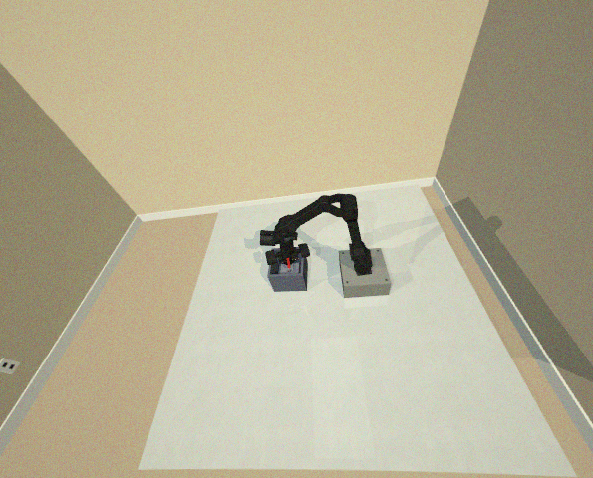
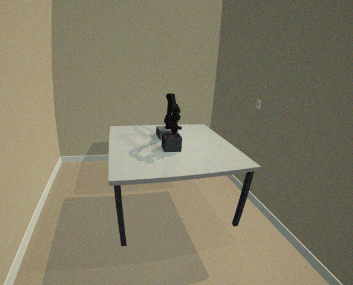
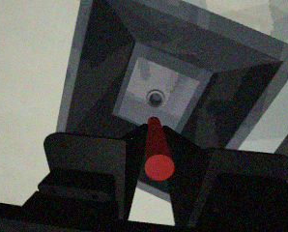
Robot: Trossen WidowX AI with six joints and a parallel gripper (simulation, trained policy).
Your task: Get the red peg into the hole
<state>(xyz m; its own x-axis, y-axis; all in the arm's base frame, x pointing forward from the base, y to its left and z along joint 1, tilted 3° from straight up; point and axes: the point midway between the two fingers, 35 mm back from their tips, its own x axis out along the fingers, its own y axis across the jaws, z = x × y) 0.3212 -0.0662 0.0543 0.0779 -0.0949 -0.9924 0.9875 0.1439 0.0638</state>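
The red peg is 2 cm above my gripper tip. From my gripper tip the other things lie so: light grey plate 1 cm ahead, 2 cm to the right, 9 cm below.
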